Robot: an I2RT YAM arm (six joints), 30 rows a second.
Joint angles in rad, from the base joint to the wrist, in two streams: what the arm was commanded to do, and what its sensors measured. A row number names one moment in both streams.
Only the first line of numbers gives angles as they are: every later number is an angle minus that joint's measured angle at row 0.
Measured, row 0:
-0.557 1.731 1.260 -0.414 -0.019 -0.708
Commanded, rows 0 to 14:
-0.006 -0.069 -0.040 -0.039 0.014 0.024
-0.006 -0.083 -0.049 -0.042 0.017 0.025
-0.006 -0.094 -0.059 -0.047 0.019 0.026
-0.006 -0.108 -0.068 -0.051 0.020 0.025
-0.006 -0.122 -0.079 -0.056 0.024 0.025
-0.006 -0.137 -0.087 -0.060 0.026 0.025
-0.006 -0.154 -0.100 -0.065 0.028 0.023
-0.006 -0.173 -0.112 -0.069 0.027 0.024
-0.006 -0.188 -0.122 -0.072 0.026 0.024
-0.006 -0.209 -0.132 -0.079 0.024 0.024
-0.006 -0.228 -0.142 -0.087 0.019 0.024
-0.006 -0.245 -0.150 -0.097 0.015 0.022
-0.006 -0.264 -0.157 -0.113 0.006 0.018
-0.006 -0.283 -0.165 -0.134 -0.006 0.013
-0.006 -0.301 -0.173 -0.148 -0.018 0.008
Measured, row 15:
-0.005 -0.251 -0.154 -0.088 0.013 0.010
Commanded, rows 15 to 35:
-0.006 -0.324 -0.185 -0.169 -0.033 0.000
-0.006 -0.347 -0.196 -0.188 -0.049 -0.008
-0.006 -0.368 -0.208 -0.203 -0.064 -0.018
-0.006 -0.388 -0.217 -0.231 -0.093 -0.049
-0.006 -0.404 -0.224 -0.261 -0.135 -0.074
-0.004 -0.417 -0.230 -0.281 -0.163 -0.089
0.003 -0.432 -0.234 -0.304 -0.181 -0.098
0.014 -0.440 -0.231 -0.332 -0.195 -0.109
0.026 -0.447 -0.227 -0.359 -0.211 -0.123
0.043 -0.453 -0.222 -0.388 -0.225 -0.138
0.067 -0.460 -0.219 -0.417 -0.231 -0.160
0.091 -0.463 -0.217 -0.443 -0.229 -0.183
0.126 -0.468 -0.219 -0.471 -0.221 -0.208
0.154 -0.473 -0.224 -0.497 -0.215 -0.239
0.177 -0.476 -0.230 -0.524 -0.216 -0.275
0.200 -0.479 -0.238 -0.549 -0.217 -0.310
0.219 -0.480 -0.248 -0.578 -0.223 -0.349
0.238 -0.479 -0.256 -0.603 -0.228 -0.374
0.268 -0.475 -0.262 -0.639 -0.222 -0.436
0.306 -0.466 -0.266 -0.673 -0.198 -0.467
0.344 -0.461 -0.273 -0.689 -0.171 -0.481
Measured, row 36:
0.279 -0.464 -0.249 -0.549 -0.191 -0.341
